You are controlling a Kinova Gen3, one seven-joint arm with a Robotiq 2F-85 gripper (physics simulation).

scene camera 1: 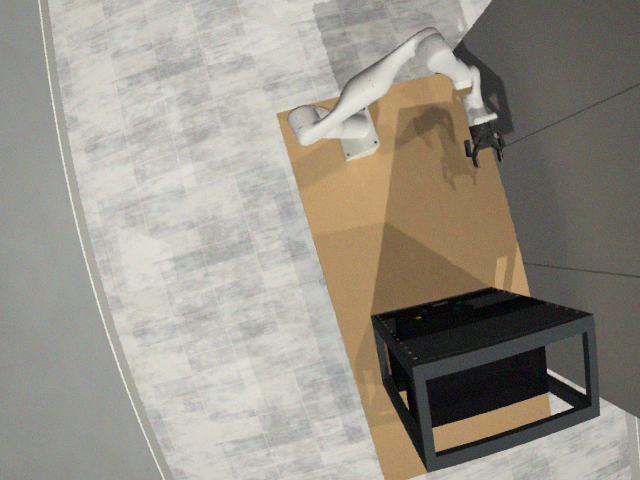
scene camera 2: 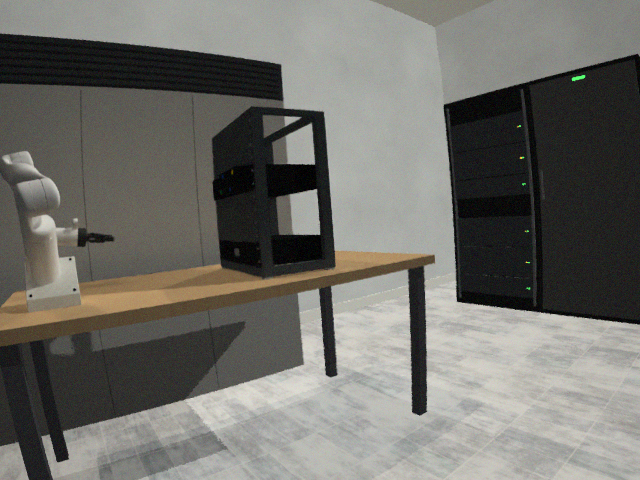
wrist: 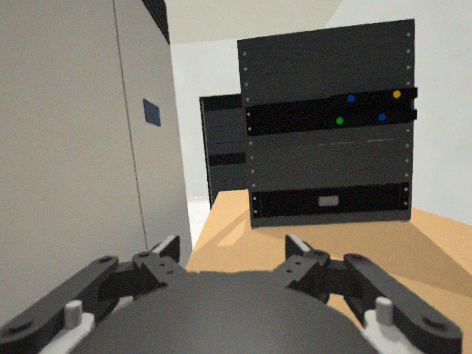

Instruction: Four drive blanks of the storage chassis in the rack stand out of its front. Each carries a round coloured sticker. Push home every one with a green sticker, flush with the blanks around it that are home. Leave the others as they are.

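Observation:
The dark rack stands on the table. Its black storage chassis spans the rack above mid-height. In the wrist view, the blank with a green sticker is in the lower row, left of one with a blue sticker. In the upper row are another blue sticker and, right of it, a yellow sticker. How far each blank stands out is unclear. My gripper is open and empty, well away from the rack front.
The wooden table carries the arm's base and the rack. A tall grey cabinet wall runs along one long side, near the gripper. A lower black unit with a grey plate sits near the rack's bottom.

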